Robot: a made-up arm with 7 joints. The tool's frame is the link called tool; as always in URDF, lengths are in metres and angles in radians. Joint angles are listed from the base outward.
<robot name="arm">
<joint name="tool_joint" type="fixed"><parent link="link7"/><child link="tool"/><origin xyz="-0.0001 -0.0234 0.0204" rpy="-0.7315 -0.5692 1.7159"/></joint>
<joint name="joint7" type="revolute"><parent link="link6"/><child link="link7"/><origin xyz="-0.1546 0.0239 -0.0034" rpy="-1.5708 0 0"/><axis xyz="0 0 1"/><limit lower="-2.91" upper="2.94"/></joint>
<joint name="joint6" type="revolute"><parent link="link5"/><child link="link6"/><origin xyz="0.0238 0.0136 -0.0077" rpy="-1.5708 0 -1.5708"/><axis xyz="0 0 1"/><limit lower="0.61" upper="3.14"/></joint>
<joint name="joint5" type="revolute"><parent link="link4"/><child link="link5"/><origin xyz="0.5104 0.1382 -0.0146" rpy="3.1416 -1.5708 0"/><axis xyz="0 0 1"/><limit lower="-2.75" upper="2.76"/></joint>
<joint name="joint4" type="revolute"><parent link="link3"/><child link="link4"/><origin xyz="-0.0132 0.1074 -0.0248" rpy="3.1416 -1.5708 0"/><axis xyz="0 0 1"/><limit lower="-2.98" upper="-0.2"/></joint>
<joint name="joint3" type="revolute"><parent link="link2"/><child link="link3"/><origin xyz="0.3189 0.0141 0.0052" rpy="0 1.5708 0"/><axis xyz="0 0 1"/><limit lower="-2.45" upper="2.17"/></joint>
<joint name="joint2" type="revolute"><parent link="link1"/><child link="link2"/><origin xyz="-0.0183 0.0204 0.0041" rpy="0 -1.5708 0"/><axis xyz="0 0 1"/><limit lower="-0.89" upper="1.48"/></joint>
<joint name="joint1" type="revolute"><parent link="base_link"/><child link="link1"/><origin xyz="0.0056 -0.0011 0.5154" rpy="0 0 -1.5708"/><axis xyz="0 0 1"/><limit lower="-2.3" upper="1.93"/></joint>
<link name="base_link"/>
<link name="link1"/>
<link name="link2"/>
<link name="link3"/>
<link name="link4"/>
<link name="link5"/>
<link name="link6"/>
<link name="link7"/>
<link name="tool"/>
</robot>
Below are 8 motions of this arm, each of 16 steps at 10 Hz.
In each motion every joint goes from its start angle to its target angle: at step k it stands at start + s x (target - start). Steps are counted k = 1, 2, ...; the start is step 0. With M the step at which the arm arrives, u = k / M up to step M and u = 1 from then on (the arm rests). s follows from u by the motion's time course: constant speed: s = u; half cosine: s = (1 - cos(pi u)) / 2; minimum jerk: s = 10 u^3 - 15 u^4 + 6 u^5.
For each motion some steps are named. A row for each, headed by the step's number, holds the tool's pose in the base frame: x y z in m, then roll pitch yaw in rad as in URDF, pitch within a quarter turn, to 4 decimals.
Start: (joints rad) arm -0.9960 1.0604 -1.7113 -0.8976 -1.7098 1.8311 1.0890
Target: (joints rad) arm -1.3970 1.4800 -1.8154 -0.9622 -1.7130 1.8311 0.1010
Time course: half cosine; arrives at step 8
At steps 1, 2, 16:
1: -0.0122 -0.8714 0.9555 -0.4661 -0.6303 -2.4790
2: -0.0444 -0.8854 0.9277 -0.5165 -0.6132 -2.6093
16: -0.3523 -0.9075 0.6951 -0.8023 -0.7626 2.5875

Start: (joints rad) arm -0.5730 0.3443 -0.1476 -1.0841 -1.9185 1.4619 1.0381
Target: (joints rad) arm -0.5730 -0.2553 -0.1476 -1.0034 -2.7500 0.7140 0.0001
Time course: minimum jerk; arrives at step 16
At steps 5, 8, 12, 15, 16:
5: 0.5815 -0.4814 1.1483 0.4022 -0.1068 -1.6947
8: 0.4391 -0.3772 1.3124 0.5149 -0.1196 -2.1115
12: 0.2340 -0.2020 1.4408 0.7982 0.1128 -2.5260
15: 0.1800 -0.1519 1.4574 0.8804 0.2100 -2.5885
16: 0.1789 -0.1508 1.4577 0.8822 0.2122 -2.5896

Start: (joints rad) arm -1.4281 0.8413 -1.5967 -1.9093 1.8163 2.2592 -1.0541
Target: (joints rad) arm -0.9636 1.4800 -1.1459 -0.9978 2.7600 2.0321 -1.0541
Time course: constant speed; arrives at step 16
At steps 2, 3, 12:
2: -0.6907 -0.3647 0.6415 1.5165 -0.0132 -1.3360
3: -0.6708 -0.4344 0.6321 1.5037 -0.0357 -1.2411
12: -0.2441 -0.9016 0.4135 1.5367 -0.3485 -0.3929

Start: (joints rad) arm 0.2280 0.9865 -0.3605 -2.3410 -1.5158 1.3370 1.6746
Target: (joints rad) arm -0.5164 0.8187 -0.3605 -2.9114 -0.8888 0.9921 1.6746
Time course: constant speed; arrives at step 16
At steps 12, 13, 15, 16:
12: 0.0281 -0.2183 0.0879 -0.8206 0.0684 -2.5884
13: 0.0041 -0.2043 0.0991 -0.8314 0.0276 -2.6736
15: -0.0379 -0.1708 0.1230 -0.8507 -0.0568 -2.8411
16: -0.0556 -0.1517 0.1357 -0.8593 -0.1005 -2.9236

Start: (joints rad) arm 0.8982 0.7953 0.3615 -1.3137 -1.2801 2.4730 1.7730
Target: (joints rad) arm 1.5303 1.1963 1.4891 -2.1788 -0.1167 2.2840 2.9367
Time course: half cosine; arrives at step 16
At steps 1, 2, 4, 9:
1: 0.2810 0.9028 0.5140 1.7063 0.0784 1.3826
2: 0.2415 0.9111 0.4973 1.7799 0.0861 1.3924
4: 0.0837 0.9241 0.4414 2.0472 0.1472 1.4250
9: -0.5385 0.6547 0.3710 2.8847 0.8196 1.7460

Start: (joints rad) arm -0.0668 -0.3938 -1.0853 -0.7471 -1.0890 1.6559 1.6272
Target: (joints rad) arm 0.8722 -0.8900 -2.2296 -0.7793 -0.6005 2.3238 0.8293
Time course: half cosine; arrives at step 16
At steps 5, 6, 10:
5: -0.2331 -0.4477 1.3241 2.2424 -0.4707 -1.8523
6: -0.2613 -0.4857 1.2922 2.2246 -0.4507 -1.7749
10: -0.3143 -0.6791 1.1010 2.1281 -0.3408 -1.4415

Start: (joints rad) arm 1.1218 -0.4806 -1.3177 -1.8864 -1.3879 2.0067 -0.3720
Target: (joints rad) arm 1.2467 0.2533 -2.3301 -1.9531 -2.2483 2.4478 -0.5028
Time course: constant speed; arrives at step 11
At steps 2, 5, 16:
2: 0.7262 -0.2713 0.7975 -2.0510 1.2741 -2.5331
5: 0.6815 -0.3651 0.7362 -1.8419 0.8785 -2.3725
16: 0.4676 -0.5139 0.7801 -1.8206 0.1219 -2.4998

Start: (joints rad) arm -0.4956 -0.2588 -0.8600 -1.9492 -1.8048 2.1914 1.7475
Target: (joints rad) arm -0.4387 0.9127 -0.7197 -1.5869 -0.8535 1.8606 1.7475
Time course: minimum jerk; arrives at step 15
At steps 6, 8, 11, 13, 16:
6: 0.3193 -0.7335 0.7315 0.9729 0.0679 -1.3889
8: 0.3913 -0.7505 0.6040 0.9404 0.1710 -1.4939
11: 0.4441 -0.7413 0.4029 0.8667 0.3032 -1.6533
13: 0.4487 -0.7299 0.3317 0.8330 0.3445 -1.7143
16: 0.4488 -0.7273 0.3181 0.8261 0.3520 -1.7264

